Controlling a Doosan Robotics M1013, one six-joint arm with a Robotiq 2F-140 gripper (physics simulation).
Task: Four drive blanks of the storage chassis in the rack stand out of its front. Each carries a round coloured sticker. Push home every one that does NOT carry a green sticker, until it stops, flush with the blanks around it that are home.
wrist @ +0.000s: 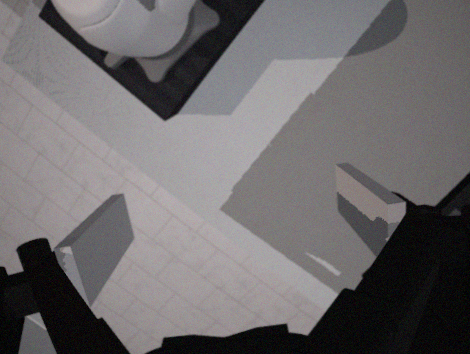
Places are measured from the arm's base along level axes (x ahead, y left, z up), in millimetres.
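Pixels of known places: gripper, fingertip midpoint: (231, 202).
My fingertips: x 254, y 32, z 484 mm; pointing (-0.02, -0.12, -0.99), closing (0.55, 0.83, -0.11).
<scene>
Behind a point stands the place of what it marks.
My gripper (231, 202) {z 484, x 254, y 32 mm} is open, with its two grey finger pads wide apart at the left and right of the wrist view and nothing between them. It hangs above a pale grey table top (170, 145) {z -87, x 195, y -194 mm} and its edge. The drive blanks and their coloured stickers do not show in this view. A dark edge (457, 197) {z -41, x 714, y 245 mm} shows at the right border, behind the right finger; I cannot tell whether it belongs to the rack.
The arm's white base (135, 32) {z 225, x 61, y 0 mm} stands on a black plate (166, 107) {z 10, x 135, y -106 mm} at the upper left. A large shadow lies across the right part of the table. Tiled floor (165, 250) runs along the table's edge at the lower left.
</scene>
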